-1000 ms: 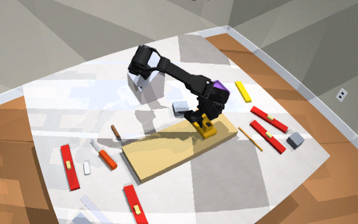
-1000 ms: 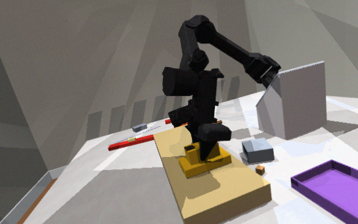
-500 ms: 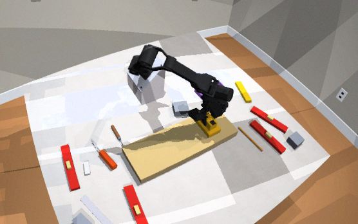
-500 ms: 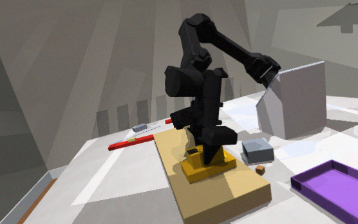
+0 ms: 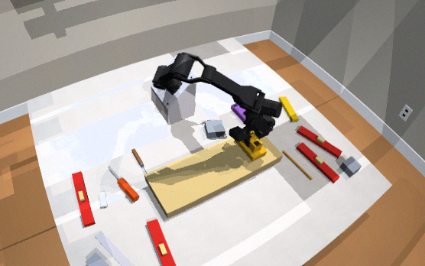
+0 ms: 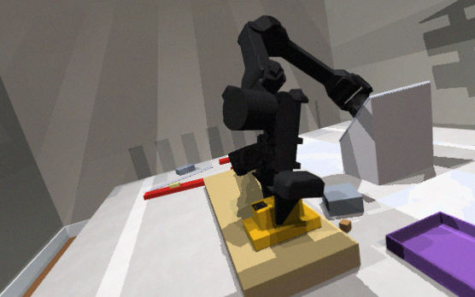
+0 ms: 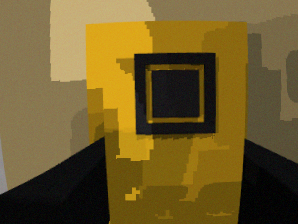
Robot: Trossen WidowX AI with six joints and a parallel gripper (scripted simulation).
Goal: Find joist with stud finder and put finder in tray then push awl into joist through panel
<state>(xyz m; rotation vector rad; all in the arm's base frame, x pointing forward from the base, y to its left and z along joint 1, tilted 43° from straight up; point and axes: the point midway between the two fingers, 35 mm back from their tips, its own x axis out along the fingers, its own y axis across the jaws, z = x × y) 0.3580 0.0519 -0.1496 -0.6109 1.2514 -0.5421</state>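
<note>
My gripper tip is 130 mm past the small brown cube, 20 mm to the right of it and 60 mm above it. From my gripper tip the other things lie so: yellow stud finder: 10 mm ahead, 20 mm above; pencil: 150 mm ahead, 140 mm to the left, 60 mm below; purple tray: 200 mm behind, 180 mm to the left, 50 mm below.
</note>
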